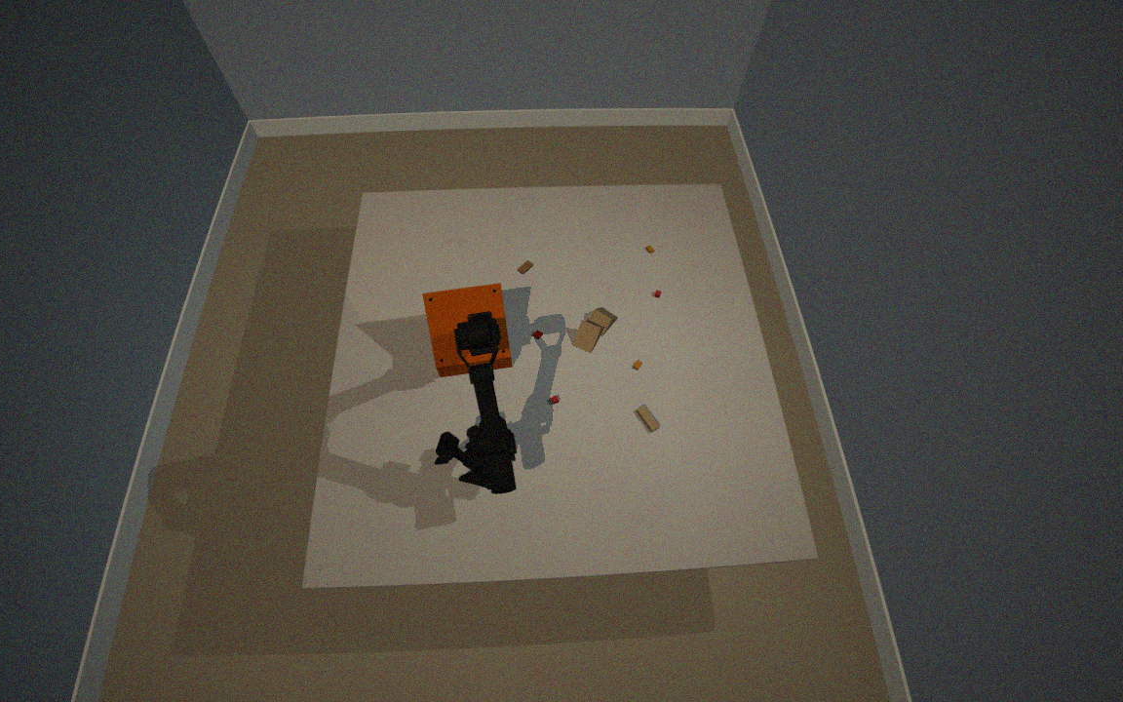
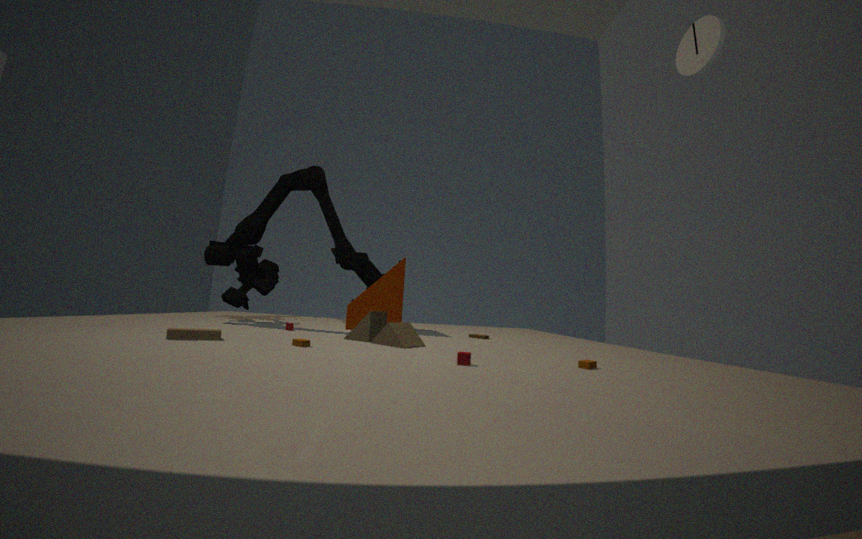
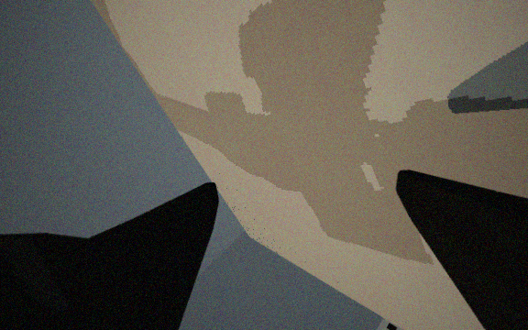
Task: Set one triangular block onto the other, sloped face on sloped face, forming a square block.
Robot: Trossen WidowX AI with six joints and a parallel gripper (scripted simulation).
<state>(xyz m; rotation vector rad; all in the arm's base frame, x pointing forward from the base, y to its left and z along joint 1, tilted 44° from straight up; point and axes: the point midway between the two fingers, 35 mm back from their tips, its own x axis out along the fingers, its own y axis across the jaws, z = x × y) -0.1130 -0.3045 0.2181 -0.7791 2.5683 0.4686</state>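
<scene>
My gripper tip is now 50 cm short of the triangular block, 40 cm to the right of it and 4 cm above it.
</scene>
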